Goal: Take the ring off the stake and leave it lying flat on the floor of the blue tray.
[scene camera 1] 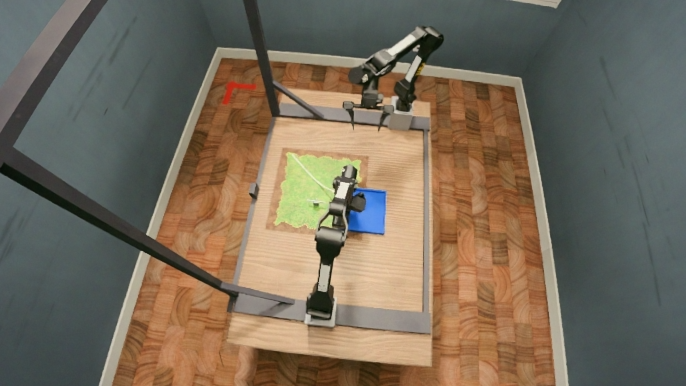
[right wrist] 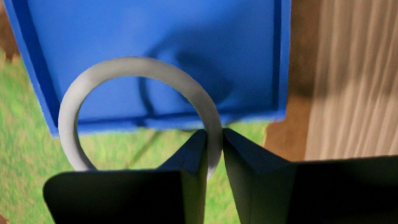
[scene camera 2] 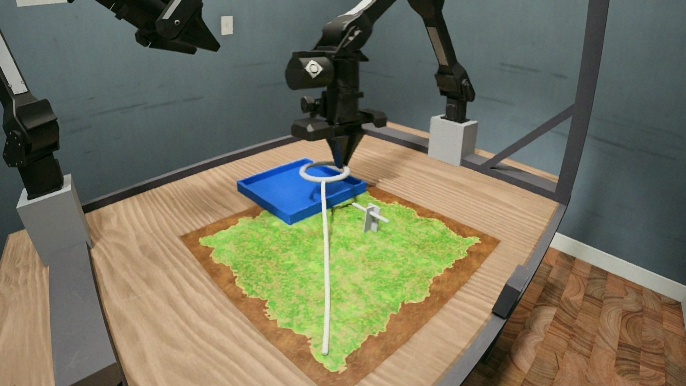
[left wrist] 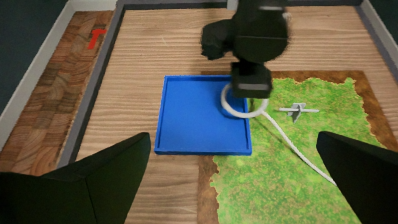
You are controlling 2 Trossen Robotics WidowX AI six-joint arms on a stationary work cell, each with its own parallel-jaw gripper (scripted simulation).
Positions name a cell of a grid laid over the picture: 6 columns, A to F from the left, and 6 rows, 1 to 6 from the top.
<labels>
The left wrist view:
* left gripper: D4
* right gripper: D3
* blue tray: C4
</labels>
